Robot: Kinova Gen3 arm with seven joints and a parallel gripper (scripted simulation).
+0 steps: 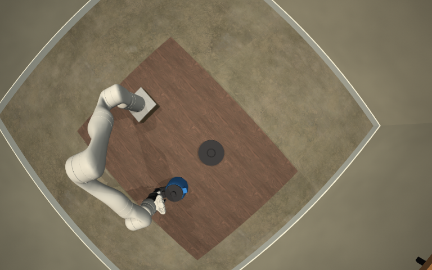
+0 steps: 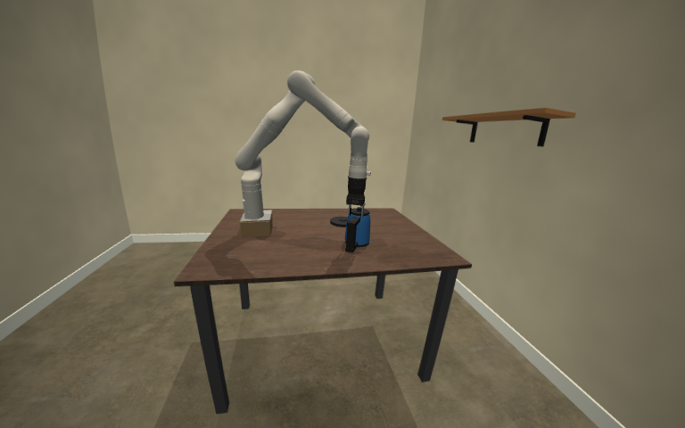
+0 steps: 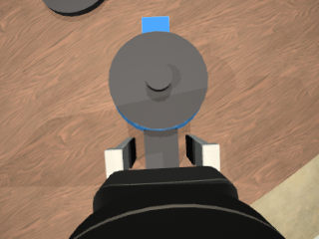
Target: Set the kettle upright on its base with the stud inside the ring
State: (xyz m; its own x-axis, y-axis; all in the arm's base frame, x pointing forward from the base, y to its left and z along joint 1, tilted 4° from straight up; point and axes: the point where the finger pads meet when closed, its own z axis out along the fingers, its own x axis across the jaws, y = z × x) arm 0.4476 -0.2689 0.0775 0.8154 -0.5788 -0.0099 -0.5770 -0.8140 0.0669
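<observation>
My gripper is now 2 cm short of the blue kettle, 2 cm to the right of it and 8 cm above it. Also, from my hand: round dark base (5 cm ahead, 34 cm to the left, 16 cm below).
</observation>
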